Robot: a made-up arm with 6 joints. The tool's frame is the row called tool.
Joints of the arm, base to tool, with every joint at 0 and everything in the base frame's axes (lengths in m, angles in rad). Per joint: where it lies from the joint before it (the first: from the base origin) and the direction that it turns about. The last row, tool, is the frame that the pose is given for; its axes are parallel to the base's.
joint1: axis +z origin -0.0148 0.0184 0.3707
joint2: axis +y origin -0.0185 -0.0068 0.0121
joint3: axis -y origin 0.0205 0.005 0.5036
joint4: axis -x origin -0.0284 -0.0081 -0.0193
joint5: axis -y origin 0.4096 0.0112 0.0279
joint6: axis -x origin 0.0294 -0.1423 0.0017
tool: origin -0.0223 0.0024 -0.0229
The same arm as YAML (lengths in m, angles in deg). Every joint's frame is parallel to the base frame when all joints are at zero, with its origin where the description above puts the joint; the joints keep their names.
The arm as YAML. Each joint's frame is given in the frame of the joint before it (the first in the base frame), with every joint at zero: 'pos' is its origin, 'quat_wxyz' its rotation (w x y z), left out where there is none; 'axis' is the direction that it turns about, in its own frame. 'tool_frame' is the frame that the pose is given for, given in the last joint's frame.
length_unit: m
angle_unit: deg
joints:
  - joint: joint1
    pos: [-0.0148, 0.0184, 0.3707]
    axis: "+z"
  - joint: joint2
    pos: [-0.0185, -0.0068, 0.0121]
    axis: "+y"
  - joint: joint3
    pos: [0.0205, 0.005, 0.5036]
    axis: "-y"
  - joint: joint4
    pos: [-0.0284, -0.0081, -0.0193]
    axis: "-x"
  - joint: joint5
    pos: [0.4096, 0.0112, 0.0279]
    axis: "-y"
  - joint: joint6
    pos: [0.0294, -0.1423, 0.0017]
    axis: "-x"
tool_frame:
  pos: [-0.0223, 0.0024, -0.0229]

